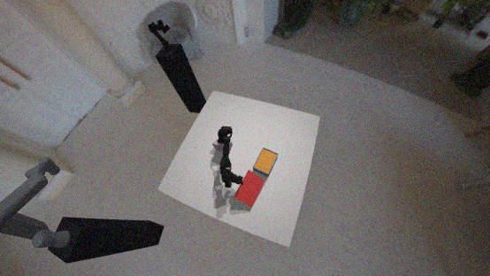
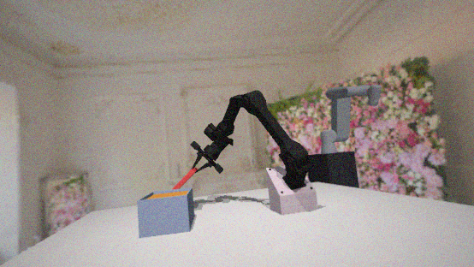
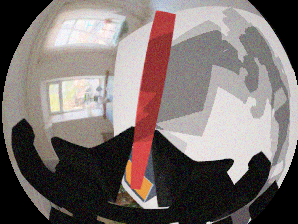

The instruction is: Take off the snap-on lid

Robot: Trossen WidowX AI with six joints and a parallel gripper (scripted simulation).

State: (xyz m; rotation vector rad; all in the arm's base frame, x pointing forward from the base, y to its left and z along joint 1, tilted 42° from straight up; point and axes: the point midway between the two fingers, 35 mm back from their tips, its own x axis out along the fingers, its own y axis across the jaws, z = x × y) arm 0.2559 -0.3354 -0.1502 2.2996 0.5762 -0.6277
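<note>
My gripper tip is now 6 cm short of the red lid, 2 cm to the left of it and 5 cm above it. The rest, counted from my gripper tip: storage box: 14 cm ahead, 25 cm to the left, 11 cm below.
</note>
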